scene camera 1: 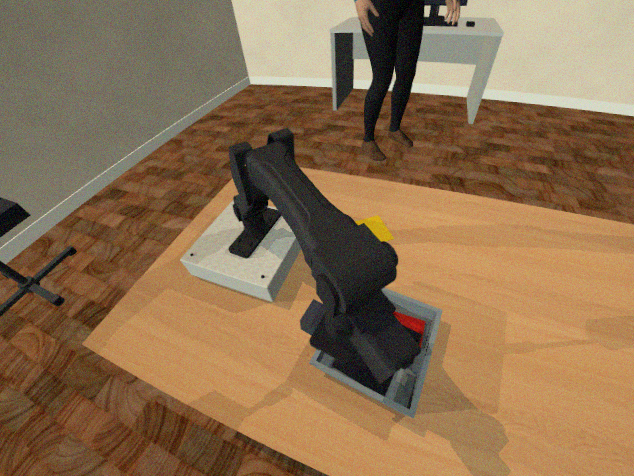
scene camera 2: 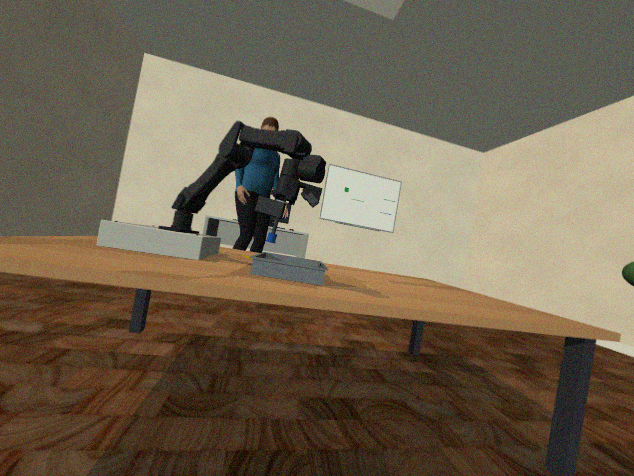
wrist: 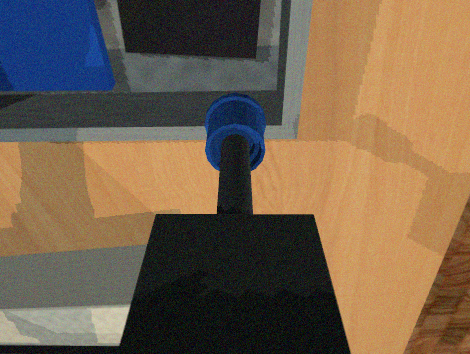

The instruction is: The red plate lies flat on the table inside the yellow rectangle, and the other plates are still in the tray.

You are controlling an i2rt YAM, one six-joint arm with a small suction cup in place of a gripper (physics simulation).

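Frame: origin at the arm's base, x ahead, y left, z up, level; metres.
Seen in the pictures: hand, tool point: (scene camera 2: 270, 242) (wrist: 235, 121); arm's base, link origin: (scene camera 1: 256, 231) (scene camera 2: 180, 231).
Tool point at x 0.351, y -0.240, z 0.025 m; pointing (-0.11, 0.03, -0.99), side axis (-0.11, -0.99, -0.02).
Pixels of each thing's top centre, then the offset from my tool point to it. "spot": a spot on its surface instead. Level surfaces: height alone.
- red plate, top centre: (scene camera 1: 402, 327) 0.119 m ahead, 0.133 m left, 0.085 m down
- grey tray, top centre: (scene camera 1: 379, 335) (scene camera 2: 291, 259) 0.074 m ahead, 0.078 m left, 0.048 m down
- blue plate, top centre: (wrist: 29, 47) 0.017 m ahead, 0.139 m left, 0.084 m down
- black plate, surface spot: (wrist: 192, 25) spot: 0.019 m ahead, 0.027 m left, 0.085 m down
- table, surface height: 0.098 m down
The red plate (scene camera 1: 409, 321) lies in the grey tray (scene camera 1: 358, 385) (scene camera 2: 291, 272) (wrist: 295, 100), partly hidden by the arm in scene camera 1. The yellow rectangle (scene camera 1: 377, 228) (scene camera 2: 247, 256) lies on the table beyond the tray, partly behind the arm, and the part that shows bears no plate. In the wrist view, a blue plate (wrist: 50, 45) and a black plate (wrist: 192, 25) lie in the tray. My gripper (scene camera 2: 271, 237) (wrist: 235, 125), a blue suction cup, is open and carries nothing. It hangs above the tray's base-side end; the arm hides it in scene camera 1.
The arm's white base block (scene camera 1: 230, 266) (scene camera 2: 153, 240) stands on the table (scene camera 1: 204, 348) beside the tray. The tray has raised walls. A person (scene camera 1: 394, 61) (scene camera 2: 258, 174) stands beyond the table, near a white desk (scene camera 1: 419, 30).
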